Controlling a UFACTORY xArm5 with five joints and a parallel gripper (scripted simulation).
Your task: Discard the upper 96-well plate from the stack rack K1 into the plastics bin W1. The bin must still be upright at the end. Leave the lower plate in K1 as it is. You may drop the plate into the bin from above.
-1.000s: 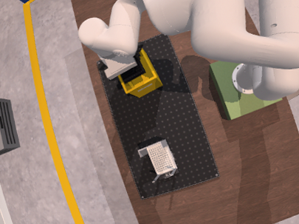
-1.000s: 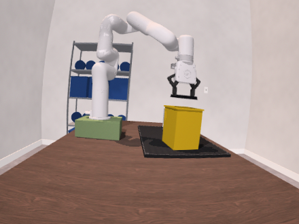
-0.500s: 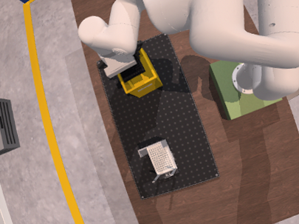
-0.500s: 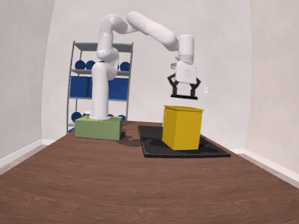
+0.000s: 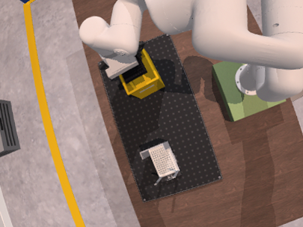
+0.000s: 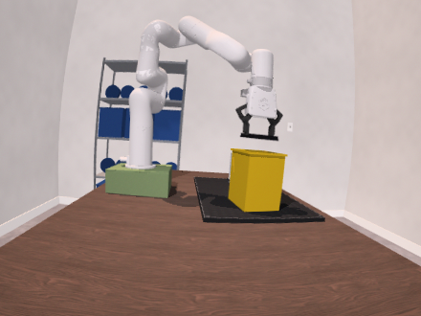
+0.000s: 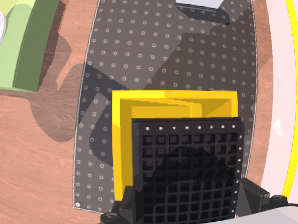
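My hand is 150 mm above the yellow plastics bin W1. Also, from my hand: white well plate (380 mm to the left, 210 mm below, 10 mm behind); then black 96-well plate (10 mm below).
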